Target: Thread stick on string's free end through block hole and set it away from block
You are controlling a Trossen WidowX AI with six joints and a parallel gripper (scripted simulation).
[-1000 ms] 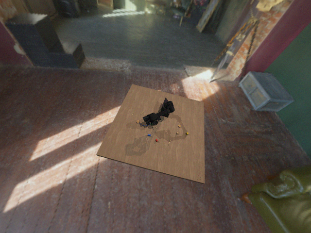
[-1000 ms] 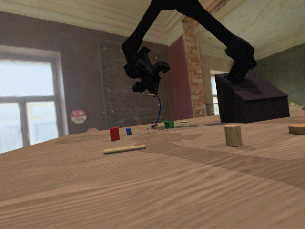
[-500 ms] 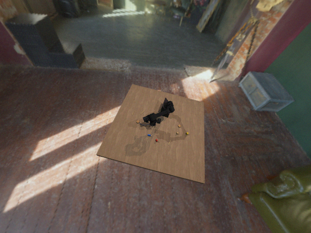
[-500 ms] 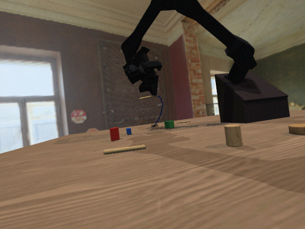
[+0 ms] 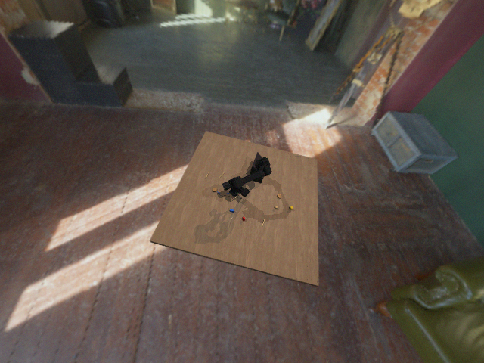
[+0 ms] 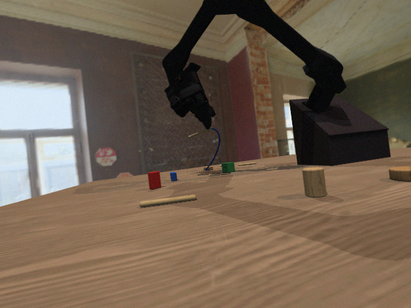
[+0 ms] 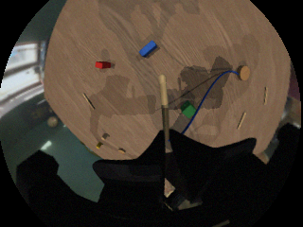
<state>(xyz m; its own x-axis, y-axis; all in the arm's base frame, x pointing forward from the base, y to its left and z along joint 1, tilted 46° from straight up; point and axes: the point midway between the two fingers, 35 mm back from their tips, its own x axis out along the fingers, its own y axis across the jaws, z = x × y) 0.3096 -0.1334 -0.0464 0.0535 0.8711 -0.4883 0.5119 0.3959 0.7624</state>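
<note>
My gripper tip is now 130 mm above the blue block, 120 mm short of it and 40 mm to the left of it. Round my gripper tip: green block (120 mm below, 60 mm behind, 30 mm to the right); then round wooden button (230 mm to the right, 130 mm below, 70 mm behind); then red block (180 mm ahead, 120 mm below, 70 mm to the left).
</note>
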